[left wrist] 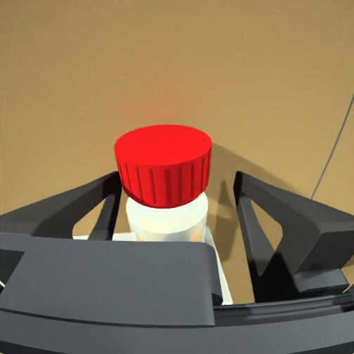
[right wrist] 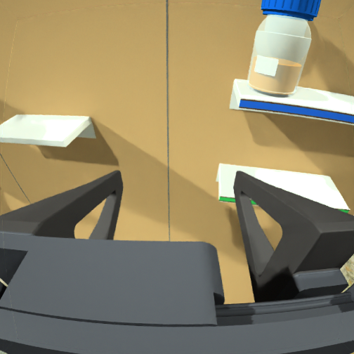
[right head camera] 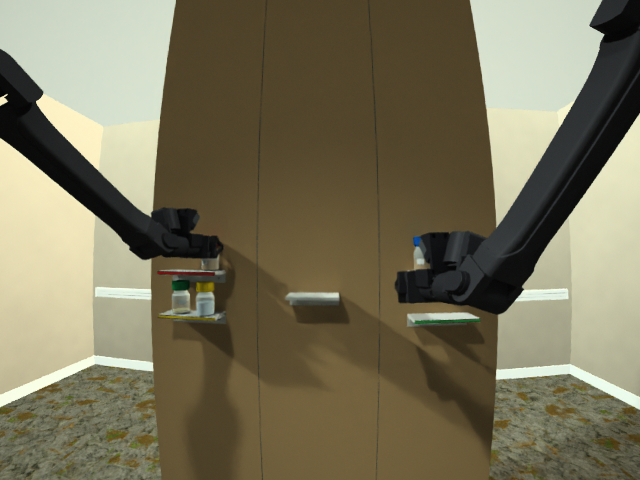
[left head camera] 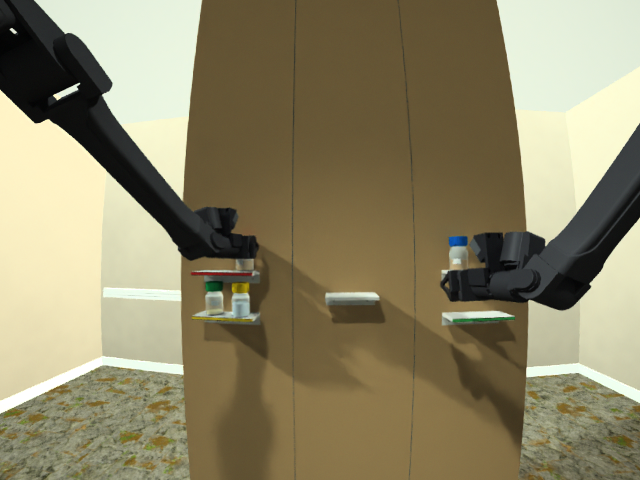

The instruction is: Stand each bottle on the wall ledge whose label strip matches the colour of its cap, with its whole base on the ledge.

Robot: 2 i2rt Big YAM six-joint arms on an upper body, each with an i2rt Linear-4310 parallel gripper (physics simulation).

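Frame: origin at the left arm's base, x right, y ahead, z up, level; metres.
Seen in the pictures: left gripper, fingertip midpoint: [right head camera: 212, 247] [left head camera: 247, 247]; right gripper, fingertip midpoint: [right head camera: 410, 284] [left head camera: 454, 283].
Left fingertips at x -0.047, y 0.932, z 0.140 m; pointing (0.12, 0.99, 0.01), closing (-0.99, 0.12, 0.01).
Note:
Offsets run from my left fingertips to a thing's top centre. "spot": to the spot under its first point.
The red-capped bottle {dx -0.008, dy -0.002, dz +0.029 m} [left head camera: 244, 264] [right head camera: 209, 263] [left wrist: 162, 160] stands upright at the right end of the red-strip ledge {dx -0.066, dy -0.053, dz -0.078 m} [left head camera: 217, 273] [right head camera: 180, 272]. My left gripper [left head camera: 253, 246] [right head camera: 217, 246] [left wrist: 177, 178] is open around it, its left finger close to the cap. The green-capped bottle {dx -0.107, dy -0.014, dz -0.112 m} [left head camera: 214, 303] [right head camera: 180, 301] and yellow-capped bottle {dx -0.012, dy -0.027, dz -0.112 m} [left head camera: 240, 305] [right head camera: 205, 304] stand on the yellow-strip ledge {dx -0.066, dy -0.053, dz -0.218 m} [left head camera: 222, 319] [right head camera: 187, 317]. The blue-capped bottle {dx +0.672, dy -0.015, dz +0.028 m} [left head camera: 458, 253] [right head camera: 418, 255] [right wrist: 280, 45] stands on the blue-strip ledge [right wrist: 300, 110]. The green-strip ledge {dx +0.734, dy -0.014, dz -0.217 m} [left head camera: 478, 315] [right head camera: 443, 317] [right wrist: 285, 185] bears no bottle. My right gripper [left head camera: 447, 286] [right head camera: 399, 287] [right wrist: 177, 178] is open and empty.
A white ledge {dx +0.334, dy -0.014, dz -0.147 m} [left head camera: 352, 296] [right head camera: 312, 296] [right wrist: 45, 128] sticks out from the middle of the brown wall panel {spot: dx +0.343, dy +0.026, dz +0.308 m} [left head camera: 351, 155] [right head camera: 315, 155]. The red-strip ledge is close above the green and yellow caps. The right gripper partly hides the blue-strip ledge in the head views.

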